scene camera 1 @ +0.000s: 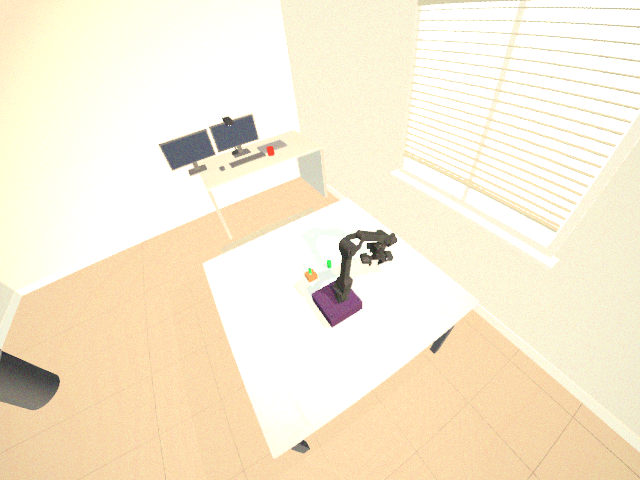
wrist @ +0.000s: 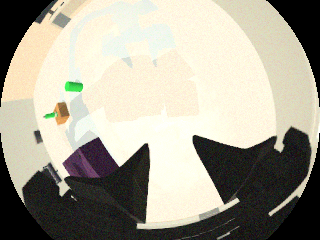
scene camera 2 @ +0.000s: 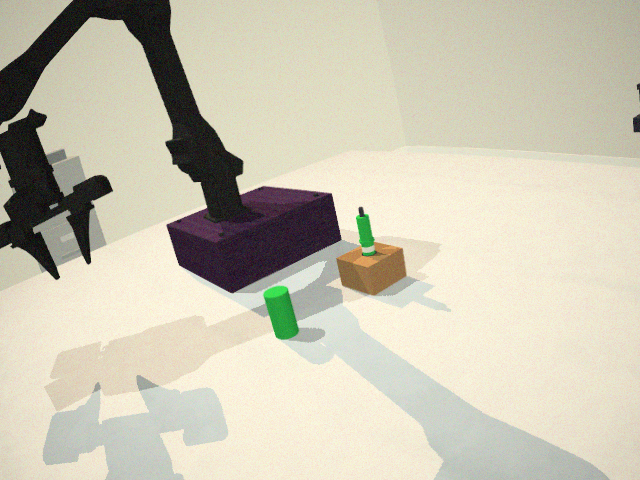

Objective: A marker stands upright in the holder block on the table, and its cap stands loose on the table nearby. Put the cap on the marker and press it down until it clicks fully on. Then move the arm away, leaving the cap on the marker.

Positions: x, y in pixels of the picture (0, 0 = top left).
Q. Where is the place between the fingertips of my gripper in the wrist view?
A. At 171, 143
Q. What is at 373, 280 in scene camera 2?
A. A holder block.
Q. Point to a green cap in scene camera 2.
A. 277, 299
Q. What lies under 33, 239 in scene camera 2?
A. My gripper.
